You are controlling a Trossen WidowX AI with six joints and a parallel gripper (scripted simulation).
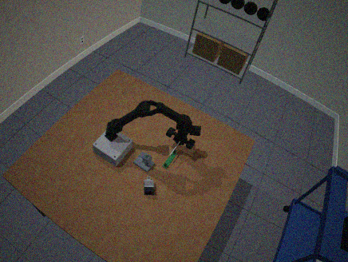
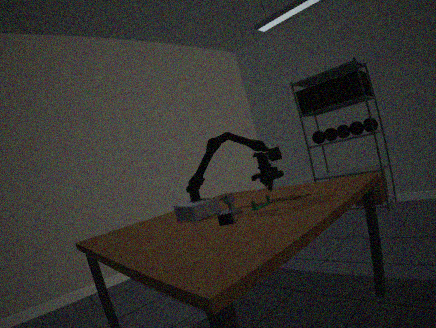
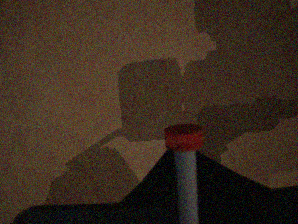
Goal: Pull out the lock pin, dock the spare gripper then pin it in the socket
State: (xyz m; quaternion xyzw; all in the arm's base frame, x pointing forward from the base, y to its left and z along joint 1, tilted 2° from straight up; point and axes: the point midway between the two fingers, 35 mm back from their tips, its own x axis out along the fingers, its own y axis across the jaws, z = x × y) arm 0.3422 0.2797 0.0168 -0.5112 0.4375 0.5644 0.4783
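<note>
My gripper tip is now 10 cm to the left of the green holder, 4 cm above it and 2 cm short of it. Round my gripper tip: spare gripper (34 cm to the right, 5 cm ahead, 4 cm below); then socket mount (24 cm to the right, 8 cm behind, 1 cm below).
</note>
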